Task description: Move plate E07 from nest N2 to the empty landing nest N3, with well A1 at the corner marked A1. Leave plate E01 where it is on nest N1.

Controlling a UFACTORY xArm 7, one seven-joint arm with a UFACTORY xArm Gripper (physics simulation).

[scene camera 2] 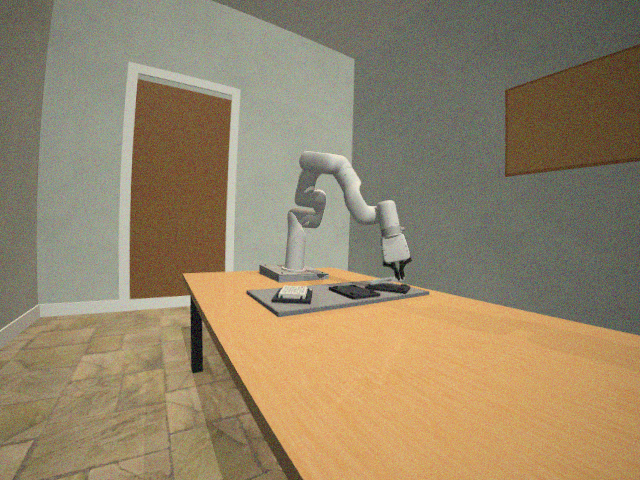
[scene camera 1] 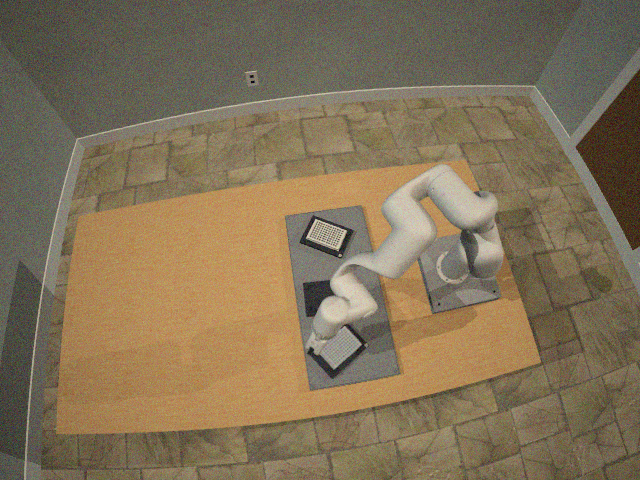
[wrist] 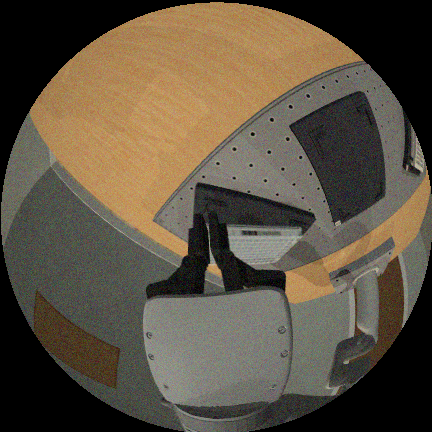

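My gripper (scene camera 1: 311,348) (scene camera 2: 399,279) (wrist: 207,220) is nearly closed, with one end of a pale well plate (scene camera 1: 342,348) (scene camera 2: 381,281) (wrist: 265,245) at its fingertips. I take this plate as E07; its label is too small to read. It is tilted, its gripped end raised above its black nest (scene camera 2: 395,288) (wrist: 250,214). The exact contact is partly hidden by the fingers. The empty landing nest (scene camera 1: 315,297) (scene camera 2: 354,290) (wrist: 345,160) is in the middle. The other plate (scene camera 1: 327,234) (scene camera 2: 294,291) (wrist: 416,152), taken as E01, sits in the far nest in scene camera 1.
The three nests are on a grey perforated board (scene camera 1: 379,330) (scene camera 2: 281,310) (wrist: 240,165) on the wooden table (scene camera 1: 180,310) (scene camera 2: 439,382) (wrist: 140,110). The arm's base plate (scene camera 1: 460,299) (scene camera 2: 266,272) stands beside the board. The arm reaches over the board and hides part of the middle nest in scene camera 1.
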